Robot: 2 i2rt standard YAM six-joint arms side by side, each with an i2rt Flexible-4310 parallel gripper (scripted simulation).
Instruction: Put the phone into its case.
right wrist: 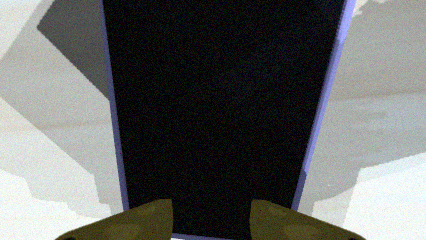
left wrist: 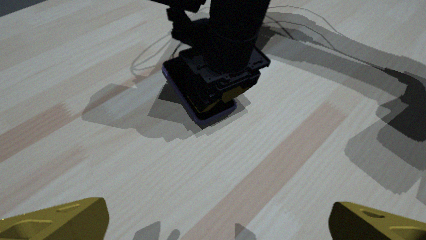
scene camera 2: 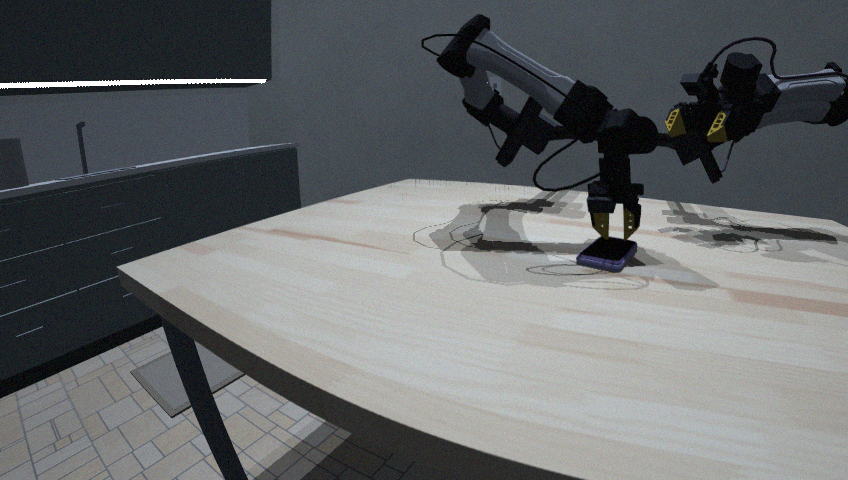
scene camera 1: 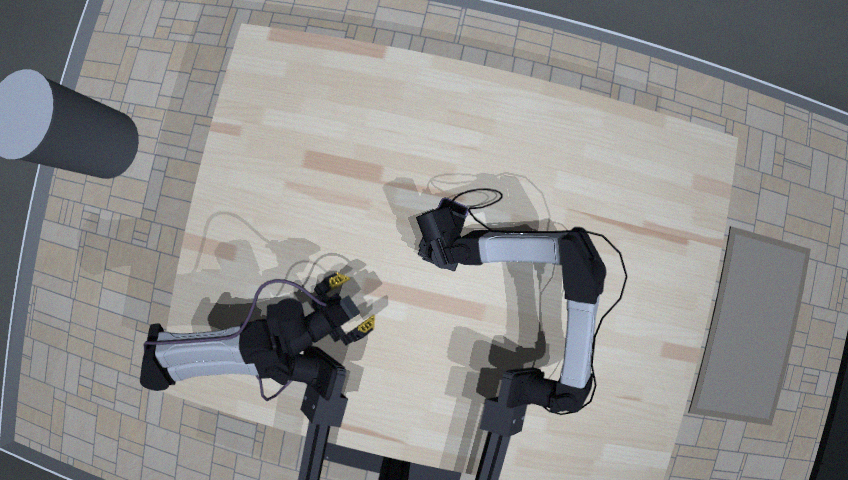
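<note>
Black phone [scene camera 2: 613,251], my right gripper [scene camera 2: 616,240]. My left gripper [left wrist: 218,210], my right gripper [left wrist: 214,104], black phone [left wrist: 174,68]. My right gripper [right wrist: 211,209], black phone [right wrist: 214,111].
</note>
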